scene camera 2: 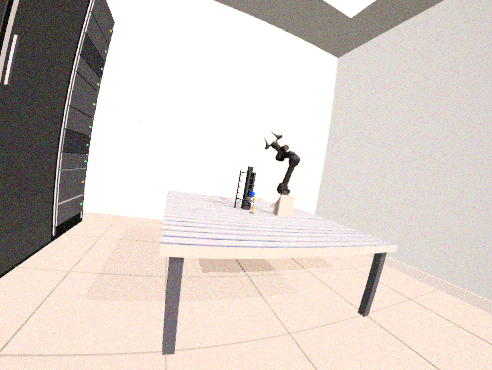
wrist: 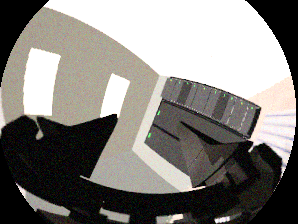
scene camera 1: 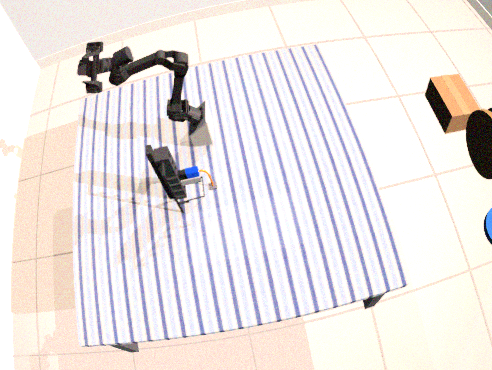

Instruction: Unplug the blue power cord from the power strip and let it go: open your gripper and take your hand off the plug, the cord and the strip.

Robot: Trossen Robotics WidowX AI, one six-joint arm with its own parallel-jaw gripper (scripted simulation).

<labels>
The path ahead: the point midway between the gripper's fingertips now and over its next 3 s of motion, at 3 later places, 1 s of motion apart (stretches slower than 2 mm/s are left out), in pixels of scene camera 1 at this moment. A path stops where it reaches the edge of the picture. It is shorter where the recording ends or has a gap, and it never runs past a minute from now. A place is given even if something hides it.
My gripper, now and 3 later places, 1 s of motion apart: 83, 69; 49, 113; 92, 192; 200, 183
</labels>
